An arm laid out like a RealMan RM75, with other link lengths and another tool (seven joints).
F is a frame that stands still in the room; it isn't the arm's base.
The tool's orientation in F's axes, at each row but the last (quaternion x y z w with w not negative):
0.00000, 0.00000, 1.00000, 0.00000
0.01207, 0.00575, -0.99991, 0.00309
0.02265, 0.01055, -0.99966, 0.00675
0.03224, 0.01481, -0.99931, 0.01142
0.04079, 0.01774, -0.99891, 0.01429
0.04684, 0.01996, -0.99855, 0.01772
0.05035, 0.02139, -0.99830, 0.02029
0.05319, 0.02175, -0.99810, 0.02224
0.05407, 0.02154, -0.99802, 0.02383
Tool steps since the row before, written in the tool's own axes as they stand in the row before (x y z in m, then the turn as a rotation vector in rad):
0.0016, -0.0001, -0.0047, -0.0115, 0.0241, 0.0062
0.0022, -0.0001, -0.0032, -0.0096, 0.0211, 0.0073
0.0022, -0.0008, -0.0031, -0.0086, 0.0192, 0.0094
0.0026, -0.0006, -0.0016, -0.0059, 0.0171, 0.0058
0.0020, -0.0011, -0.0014, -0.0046, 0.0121, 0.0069
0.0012, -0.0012, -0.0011, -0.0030, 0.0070, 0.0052
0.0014, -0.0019, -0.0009, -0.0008, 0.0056, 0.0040
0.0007, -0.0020, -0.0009, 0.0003, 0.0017, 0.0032
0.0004, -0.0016, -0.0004, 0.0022, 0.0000, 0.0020
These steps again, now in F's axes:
-0.0016, 0.0001, -0.0047, 0.0115, -0.0241, 0.0062
-0.0021, 0.0001, -0.0033, 0.0096, -0.0211, 0.0073
-0.0021, 0.0008, -0.0032, 0.0084, -0.0193, 0.0094
-0.0025, 0.0006, -0.0017, 0.0059, -0.0171, 0.0057
-0.0019, 0.0011, -0.0015, 0.0044, -0.0122, 0.0068
-0.0011, 0.0012, -0.0012, 0.0028, -0.0071, 0.0052
-0.0014, 0.0019, -0.0010, 0.0006, -0.0057, 0.0038
-0.0007, 0.0020, -0.0009, -0.0006, -0.0019, 0.0031
-0.0004, 0.0016, -0.0004, -0.0024, -0.0002, 0.0017

